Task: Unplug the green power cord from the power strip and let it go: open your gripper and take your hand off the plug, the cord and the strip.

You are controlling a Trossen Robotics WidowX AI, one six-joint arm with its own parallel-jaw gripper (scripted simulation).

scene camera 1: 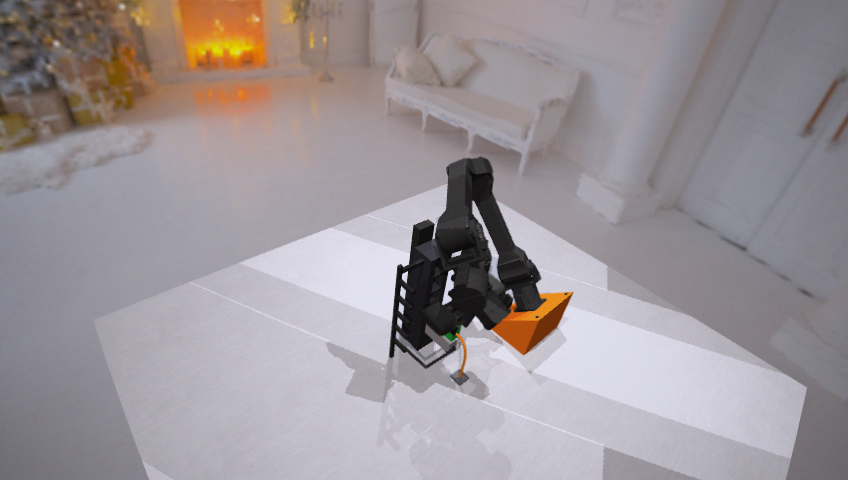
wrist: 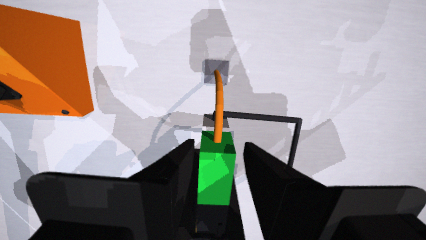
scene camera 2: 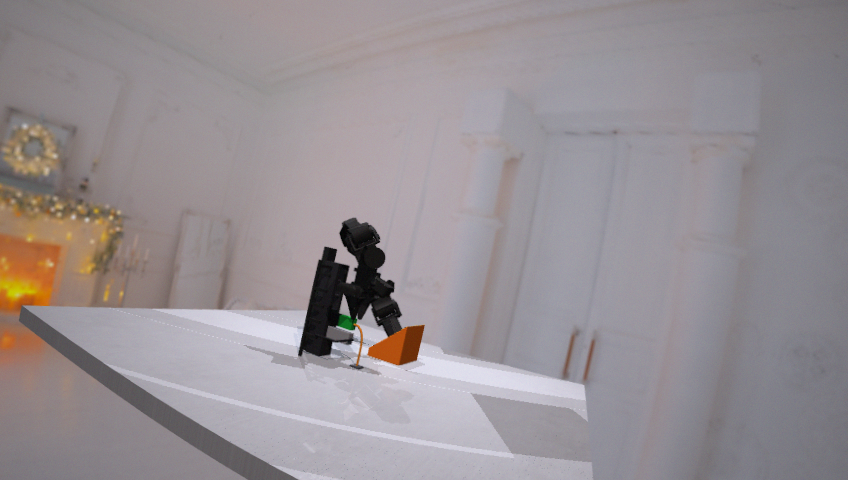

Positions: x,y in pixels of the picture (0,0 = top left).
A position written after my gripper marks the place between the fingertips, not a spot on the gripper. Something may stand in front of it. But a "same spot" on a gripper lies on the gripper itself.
My gripper shows in scene camera 1 (pixel 458 330), in the wrist view and in scene camera 2. One and the same spot on my gripper: (scene camera 2: pixel 358 305) is (wrist: pixel 299 177).
